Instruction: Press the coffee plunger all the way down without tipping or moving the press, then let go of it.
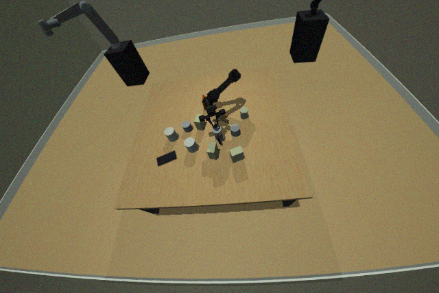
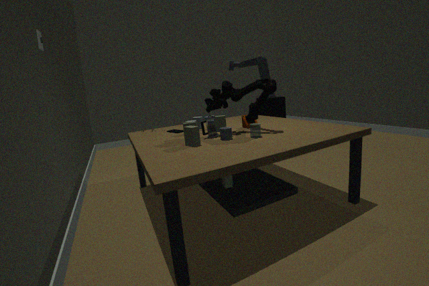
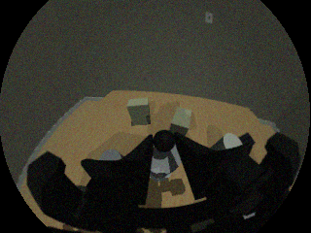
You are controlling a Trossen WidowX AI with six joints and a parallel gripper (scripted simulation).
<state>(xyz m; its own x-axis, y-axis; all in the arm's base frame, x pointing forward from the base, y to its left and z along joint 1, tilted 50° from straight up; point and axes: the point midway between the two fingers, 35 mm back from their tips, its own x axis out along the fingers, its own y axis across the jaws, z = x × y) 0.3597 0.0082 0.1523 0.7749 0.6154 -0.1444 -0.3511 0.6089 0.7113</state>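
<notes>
My gripper tip is now 90 mm above the coffee press. Also, from my gripper tip: flat black slab (150 mm ahead, 400 mm to the right, 170 mm below).
</notes>
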